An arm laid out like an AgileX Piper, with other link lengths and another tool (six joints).
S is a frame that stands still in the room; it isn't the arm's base.
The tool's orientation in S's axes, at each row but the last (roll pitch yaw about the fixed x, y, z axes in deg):
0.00 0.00 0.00
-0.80 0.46 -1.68
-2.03 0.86 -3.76
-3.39 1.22 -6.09
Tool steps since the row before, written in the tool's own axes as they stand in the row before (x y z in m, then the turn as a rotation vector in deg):
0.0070 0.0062 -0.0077 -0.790 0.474 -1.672
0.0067 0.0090 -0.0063 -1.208 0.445 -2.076
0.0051 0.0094 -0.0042 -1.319 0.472 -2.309
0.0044 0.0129 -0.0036 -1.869 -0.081 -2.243
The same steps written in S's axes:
0.0070 0.0062 -0.0077 -0.790 0.474 -1.672
0.0069 0.0087 -0.0065 -1.212 0.452 -2.072
0.0056 0.0089 -0.0046 -1.325 0.478 -2.304
0.0056 0.0121 -0.0044 -1.928 -0.009 -2.194

